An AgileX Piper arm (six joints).
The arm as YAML. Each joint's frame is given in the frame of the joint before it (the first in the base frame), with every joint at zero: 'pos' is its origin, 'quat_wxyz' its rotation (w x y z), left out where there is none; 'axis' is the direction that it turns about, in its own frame. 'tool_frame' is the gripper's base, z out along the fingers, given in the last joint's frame.
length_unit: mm
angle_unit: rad
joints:
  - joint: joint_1
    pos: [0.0, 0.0, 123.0]
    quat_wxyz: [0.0, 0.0, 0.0, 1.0]
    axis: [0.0, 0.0, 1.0]
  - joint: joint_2
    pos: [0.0, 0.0, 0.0]
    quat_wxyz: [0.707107, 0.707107, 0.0, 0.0]
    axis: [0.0, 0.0, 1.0]
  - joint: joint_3
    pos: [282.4, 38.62, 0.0]
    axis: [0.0, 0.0, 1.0]
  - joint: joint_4
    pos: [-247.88, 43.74, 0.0]
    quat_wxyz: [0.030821, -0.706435, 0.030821, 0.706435]
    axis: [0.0, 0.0, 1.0]
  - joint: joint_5
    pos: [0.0, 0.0, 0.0]
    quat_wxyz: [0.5, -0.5, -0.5, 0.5]
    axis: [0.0, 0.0, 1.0]
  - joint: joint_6
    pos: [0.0, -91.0, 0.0]
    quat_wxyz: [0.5, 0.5, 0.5, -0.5]
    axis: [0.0, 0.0, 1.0]
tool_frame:
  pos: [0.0, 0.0, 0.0]
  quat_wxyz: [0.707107, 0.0, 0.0, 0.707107]
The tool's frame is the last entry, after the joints.
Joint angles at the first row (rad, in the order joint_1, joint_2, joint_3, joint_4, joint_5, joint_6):
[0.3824 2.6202 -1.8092 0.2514 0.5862 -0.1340]
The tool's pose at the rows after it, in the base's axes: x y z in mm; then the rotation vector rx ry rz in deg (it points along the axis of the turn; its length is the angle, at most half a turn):
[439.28 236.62 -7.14 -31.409 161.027 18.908]
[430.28 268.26 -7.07 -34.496 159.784 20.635]
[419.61 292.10 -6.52 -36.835 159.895 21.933]
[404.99 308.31 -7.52 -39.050 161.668 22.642]
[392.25 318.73 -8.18 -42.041 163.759 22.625]
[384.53 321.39 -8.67 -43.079 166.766 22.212]
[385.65 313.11 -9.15 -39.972 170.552 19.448]
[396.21 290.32 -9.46 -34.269 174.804 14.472]
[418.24 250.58 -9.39 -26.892 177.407 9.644]
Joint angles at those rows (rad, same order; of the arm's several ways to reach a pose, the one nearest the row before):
[0.4674 2.6402 -1.8448 0.2762 0.5657 -0.1295]
[0.5305 2.6641 -1.8971 0.2802 0.5751 -0.1062]
[0.5802 2.6792 -1.9339 0.2815 0.5995 -0.0806]
[0.6208 2.6812 -1.9372 0.2863 0.6327 -0.0608]
[0.6504 2.6812 -1.9384 0.2872 0.6776 -0.0552]
[0.6620 2.6812 -1.9402 0.2861 0.7315 -0.0395]
[0.6502 2.6812 -1.9432 0.2483 0.7840 0.0253]
[0.6066 2.6803 -1.9452 0.1867 0.8455 0.1008]
[0.5215 2.6793 -1.9465 0.1269 0.8851 0.1422]

